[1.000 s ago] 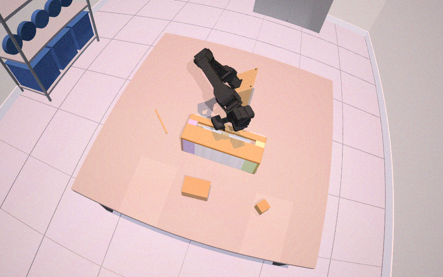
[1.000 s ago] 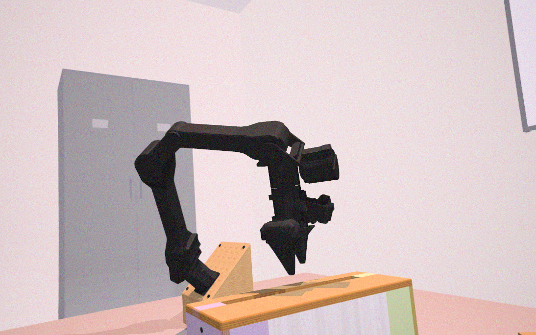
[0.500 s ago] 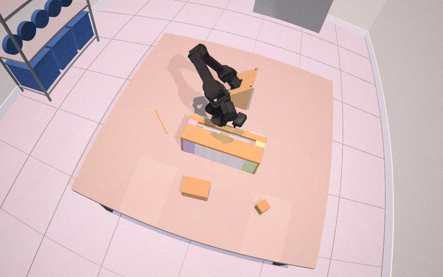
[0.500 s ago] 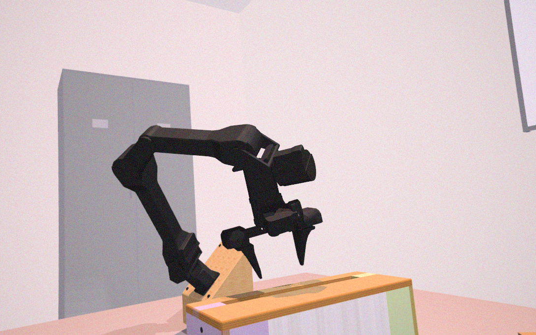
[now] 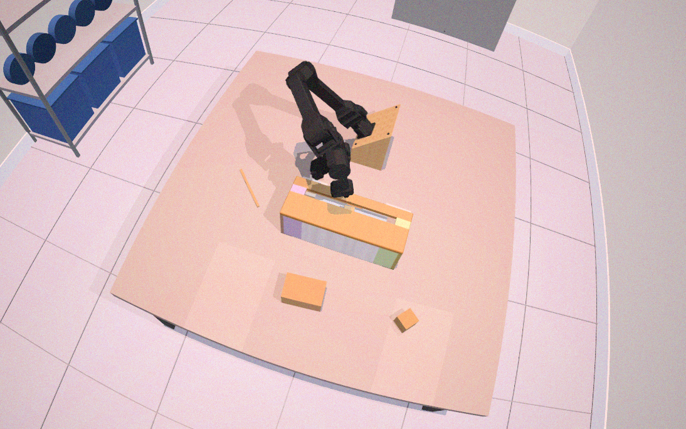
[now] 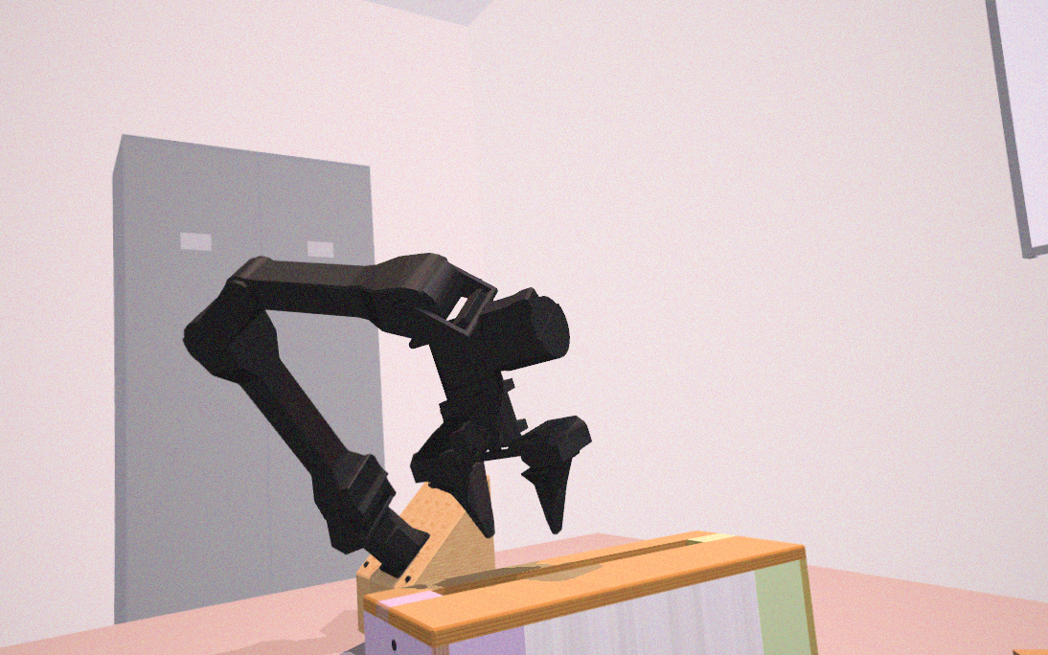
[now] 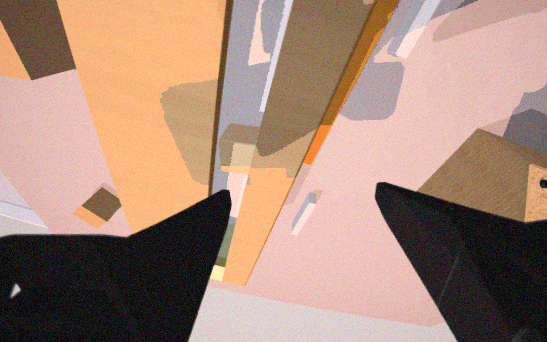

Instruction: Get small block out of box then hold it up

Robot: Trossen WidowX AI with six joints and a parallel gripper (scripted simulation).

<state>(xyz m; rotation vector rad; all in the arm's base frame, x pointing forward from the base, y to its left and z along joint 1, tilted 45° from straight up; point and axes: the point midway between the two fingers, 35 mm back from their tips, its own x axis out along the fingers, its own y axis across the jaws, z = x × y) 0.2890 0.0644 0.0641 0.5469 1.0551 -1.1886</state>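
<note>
Now: the box 9 cm below my gripper tip, 3 cm to the left of it and 3 cm ahead of it. The rest, counted from my gripper tip: orange cube: 31 cm to the left, 30 cm ahead, 13 cm below; then thin stick: 33 cm to the right, 15 cm below, 3 cm ahead; then flat orange slab: 32 cm ahead, 13 cm below, 1 cm to the right.
</note>
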